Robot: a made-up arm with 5 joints.
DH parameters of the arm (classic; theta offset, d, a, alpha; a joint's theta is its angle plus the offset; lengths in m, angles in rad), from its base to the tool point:
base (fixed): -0.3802 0 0.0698 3.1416
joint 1: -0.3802 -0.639 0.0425 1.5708
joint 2: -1.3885 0 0.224 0
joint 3: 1.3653 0 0.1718 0
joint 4: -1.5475 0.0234 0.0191 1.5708
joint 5: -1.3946 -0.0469 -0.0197 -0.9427
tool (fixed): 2.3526 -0.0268 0 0
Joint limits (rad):
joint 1: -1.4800..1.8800
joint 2: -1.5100..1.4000
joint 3: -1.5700..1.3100
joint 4: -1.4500..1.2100
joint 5: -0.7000..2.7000
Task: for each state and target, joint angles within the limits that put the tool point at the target. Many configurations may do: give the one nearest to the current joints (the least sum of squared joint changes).
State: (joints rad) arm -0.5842 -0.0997 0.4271 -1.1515 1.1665
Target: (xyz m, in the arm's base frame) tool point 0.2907 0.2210 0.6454
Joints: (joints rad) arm -0.8061 0.5417 0.5574 -1.0282 1.1171
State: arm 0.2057 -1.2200 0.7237 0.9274 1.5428
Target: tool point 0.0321 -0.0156 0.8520
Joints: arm 0.2963 -1.5100 0.4354 0.9934 1.4691
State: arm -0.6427 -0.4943 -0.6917 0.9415 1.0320
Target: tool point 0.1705 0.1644 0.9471
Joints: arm -1.0102 -0.2382 -0.4469 1.0094 0.9730
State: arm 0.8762 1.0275 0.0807 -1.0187 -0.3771
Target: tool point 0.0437 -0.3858 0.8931
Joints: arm 1.7591 0.3568 -0.3683 -1.0712 -0.3540
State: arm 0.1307 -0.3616 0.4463 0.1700 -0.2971
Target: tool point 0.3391 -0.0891 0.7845
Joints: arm 0.3884 -0.1152 0.4299 0.1556 -0.2877
